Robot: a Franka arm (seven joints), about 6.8 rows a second.
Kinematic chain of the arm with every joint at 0, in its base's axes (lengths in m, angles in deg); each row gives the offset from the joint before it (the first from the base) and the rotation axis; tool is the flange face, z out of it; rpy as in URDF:
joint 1: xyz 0 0 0.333 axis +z
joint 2: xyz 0 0 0 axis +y
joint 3: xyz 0 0 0.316 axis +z
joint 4: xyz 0.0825 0 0 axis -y
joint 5: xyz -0.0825 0 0.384 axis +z
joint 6: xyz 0 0 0 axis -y
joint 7: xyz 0.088 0 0 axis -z
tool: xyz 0 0 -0.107 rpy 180 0 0
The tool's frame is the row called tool.
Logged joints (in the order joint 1, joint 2, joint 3, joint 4, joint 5, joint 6, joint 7), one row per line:
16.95 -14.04 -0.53 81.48 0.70 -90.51 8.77
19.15 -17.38 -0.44 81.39 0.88 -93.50 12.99
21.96 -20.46 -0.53 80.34 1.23 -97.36 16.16
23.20 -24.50 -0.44 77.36 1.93 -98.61 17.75
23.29 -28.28 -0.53 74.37 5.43 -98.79 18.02
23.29 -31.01 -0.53 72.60 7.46 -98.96 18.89
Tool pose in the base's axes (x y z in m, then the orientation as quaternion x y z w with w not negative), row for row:
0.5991 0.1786 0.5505 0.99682 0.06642 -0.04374 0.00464
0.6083 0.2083 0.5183 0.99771 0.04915 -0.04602 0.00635
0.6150 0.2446 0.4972 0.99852 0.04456 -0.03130 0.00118
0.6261 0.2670 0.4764 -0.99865 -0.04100 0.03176 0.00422
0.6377 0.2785 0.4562 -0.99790 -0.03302 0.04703 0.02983
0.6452 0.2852 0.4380 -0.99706 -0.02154 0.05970 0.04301
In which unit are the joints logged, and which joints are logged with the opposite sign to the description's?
The joints are logged in degrees. Opposite sign: joint 2, joint 4, joint 6.
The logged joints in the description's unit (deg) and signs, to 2 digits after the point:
16.95 14.04 -0.53 -81.48 0.70 90.51 8.77
19.15 17.38 -0.44 -81.39 0.88 93.50 12.99
21.96 20.46 -0.53 -80.34 1.23 97.36 16.16
23.20 24.50 -0.44 -77.36 1.93 98.61 17.75
23.29 28.28 -0.53 -74.37 5.43 98.79 18.02
23.29 31.01 -0.53 -72.60 7.46 98.96 18.89

